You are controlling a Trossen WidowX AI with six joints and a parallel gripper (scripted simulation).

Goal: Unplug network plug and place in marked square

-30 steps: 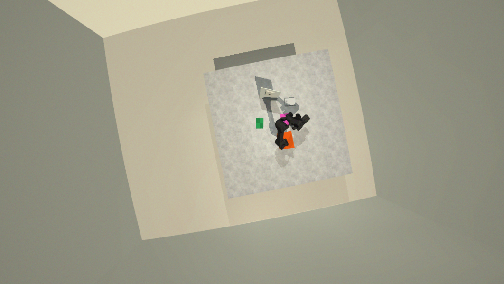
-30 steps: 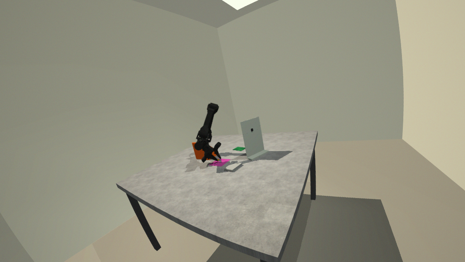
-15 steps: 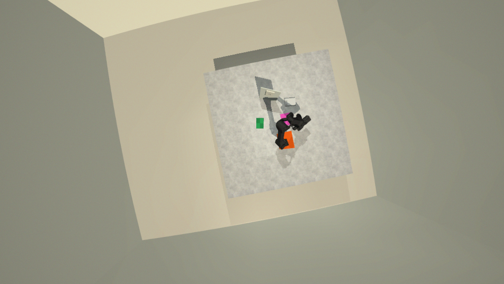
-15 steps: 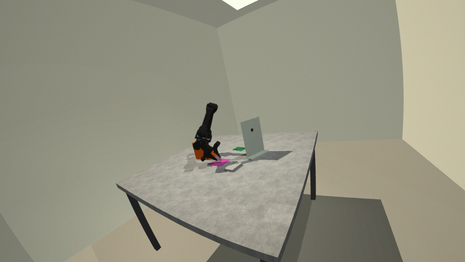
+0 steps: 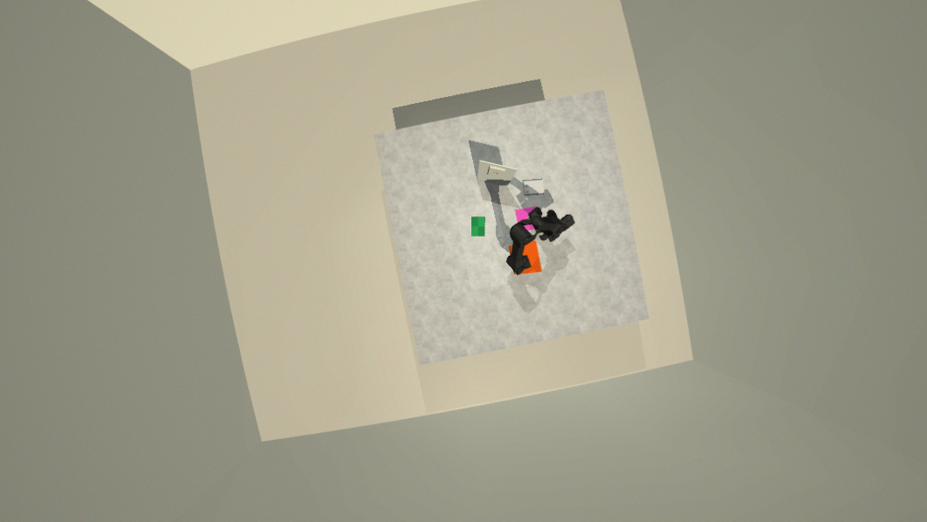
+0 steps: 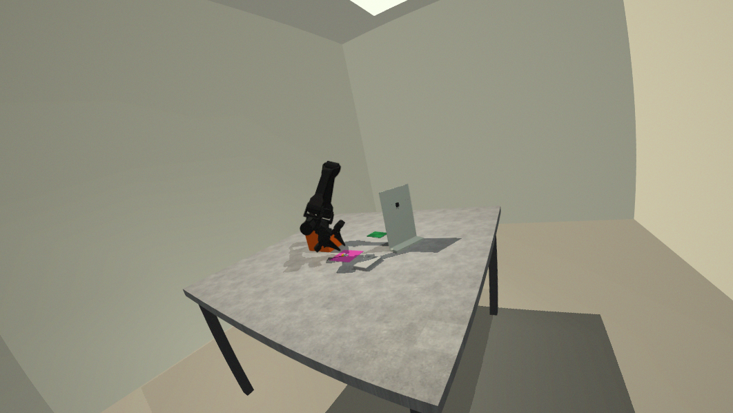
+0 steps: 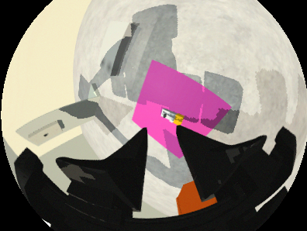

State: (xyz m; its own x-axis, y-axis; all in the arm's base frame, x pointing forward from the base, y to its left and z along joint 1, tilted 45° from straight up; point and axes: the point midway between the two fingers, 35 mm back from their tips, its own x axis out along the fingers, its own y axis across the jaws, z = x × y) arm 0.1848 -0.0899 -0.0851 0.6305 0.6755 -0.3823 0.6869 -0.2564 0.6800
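Now: gripper tip 3 cm above the network plug. From my gripper tip the other things lie so: pale upright panel 26 cm ahead, 12 cm to the left, 8 cm above; flat pink square 1 cm ahead, 4 cm below.
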